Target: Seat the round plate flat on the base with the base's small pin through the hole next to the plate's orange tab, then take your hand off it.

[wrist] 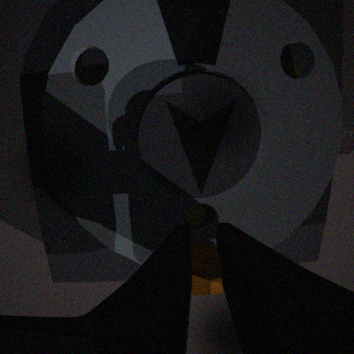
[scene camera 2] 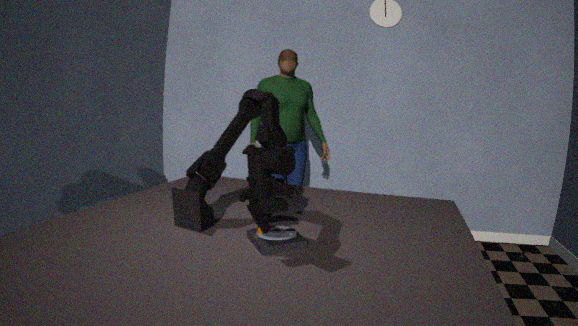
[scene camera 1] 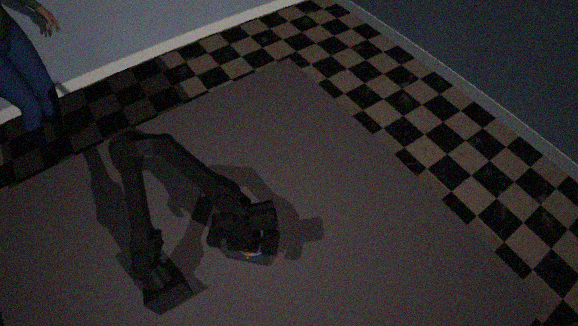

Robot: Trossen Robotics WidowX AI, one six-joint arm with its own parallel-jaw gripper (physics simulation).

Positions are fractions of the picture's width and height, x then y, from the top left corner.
Labels:
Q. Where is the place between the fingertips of the gripper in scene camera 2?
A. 0.46, 0.71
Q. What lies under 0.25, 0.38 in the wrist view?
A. A round grey plate.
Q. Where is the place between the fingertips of the gripper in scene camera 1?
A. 0.43, 0.77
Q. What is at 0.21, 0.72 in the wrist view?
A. A dark square base.

